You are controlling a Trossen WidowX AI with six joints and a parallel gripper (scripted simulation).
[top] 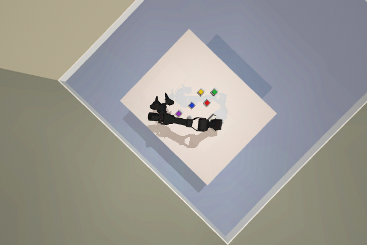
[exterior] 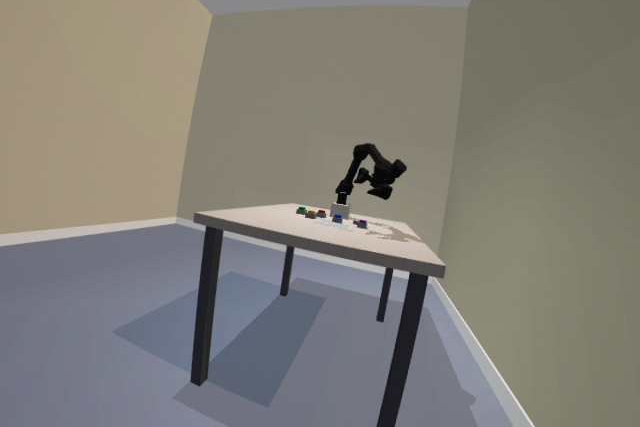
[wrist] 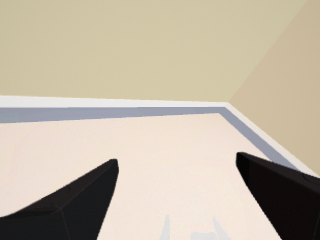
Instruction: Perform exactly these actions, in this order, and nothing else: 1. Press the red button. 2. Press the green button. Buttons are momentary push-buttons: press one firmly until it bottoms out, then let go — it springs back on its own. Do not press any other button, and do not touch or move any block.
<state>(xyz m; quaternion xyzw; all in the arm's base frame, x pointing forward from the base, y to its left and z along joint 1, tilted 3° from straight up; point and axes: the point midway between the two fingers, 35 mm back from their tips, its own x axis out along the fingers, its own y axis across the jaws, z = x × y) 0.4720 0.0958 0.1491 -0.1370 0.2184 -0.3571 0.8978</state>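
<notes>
The red button lies 340 mm behind my gripper tip, 170 mm to the right of it and 170 mm below it. From my gripper tip the other things lie so: purple button (190 mm behind, 50 mm to the left, 170 mm below); then blue button (250 mm behind, 80 mm to the right, 170 mm below); then small grey block (290 mm behind, 30 mm to the left, 190 mm below).
</notes>
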